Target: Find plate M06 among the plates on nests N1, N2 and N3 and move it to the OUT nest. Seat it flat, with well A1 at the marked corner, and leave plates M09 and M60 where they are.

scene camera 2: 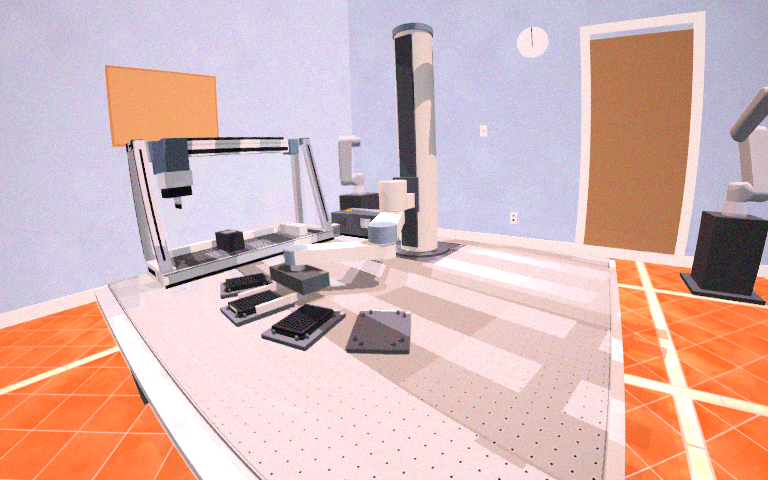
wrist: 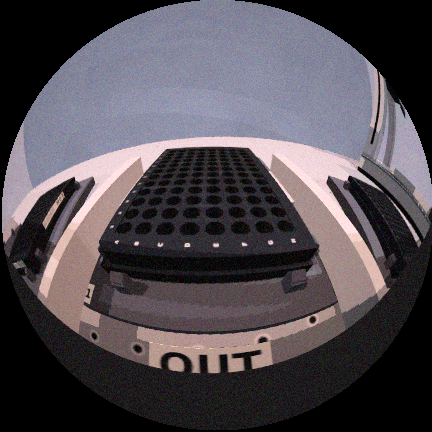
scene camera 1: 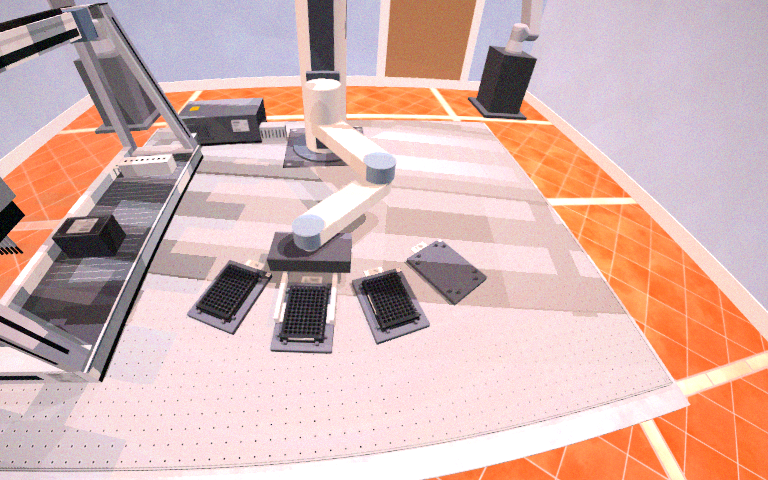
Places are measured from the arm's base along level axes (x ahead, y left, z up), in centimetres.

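Where they show: gripper, fingertip midpoint: (scene camera 2: pixel 247 303) (wrist: pixel 205 162) (scene camera 1: pixel 303 321); arm's base, origin of the base link: (scene camera 2: pixel 419 251) (scene camera 1: pixel 326 148).
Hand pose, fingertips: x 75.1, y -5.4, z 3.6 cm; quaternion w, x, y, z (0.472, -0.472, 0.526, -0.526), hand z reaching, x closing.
Each offset is from my fingertips to the top centre of the thing. "*": to the spot under its first point.
The black 96-well plate @[dx -2.4, dy +0.3, dz +0.4 cm] (scene camera 1: pixel 304 313) (scene camera 2: pixel 254 303) (wrist: pixel 215 200) is between the two pale fingers of my gripper (scene camera 1: pixel 306 318) (wrist: pixel 205 162), which is shut on it. The plate looks level and low over the OUT nest @[dx -2.4, dy +0.2, dz -0.2 cm] (scene camera 1: pixel 301 347) (wrist: pixel 215 305), its base about at the height of the corner posts; whether it rests fully down I cannot tell. In the wrist view its letters run from A at the left, and the nest's partly cut-off A1 tag @[* dx -9.4, dy +6.2, dz -1.2 cm] (wrist: pixel 88 294) is at that same near left corner. No name label on the held plate is readable.
Black plates sit on the neighbouring nests, one plate @[dx -9.0, dy -16.8, dz +0.3 cm] (scene camera 1: pixel 229 291) (scene camera 2: pixel 246 281) (wrist: pixel 382 215) on one side and another plate @[dx -4.0, dy +18.2, dz +0.3 cm] (scene camera 1: pixel 390 300) (scene camera 2: pixel 304 320) (wrist: pixel 42 225) on the other. A bare nest @[dx -12.1, dy +33.8, dz -0.2 cm] (scene camera 1: pixel 447 271) (scene camera 2: pixel 379 332) stands beyond the latter. A gantry frame (scene camera 1: pixel 150 254) (scene camera 2: pixel 215 263) stands at the left.
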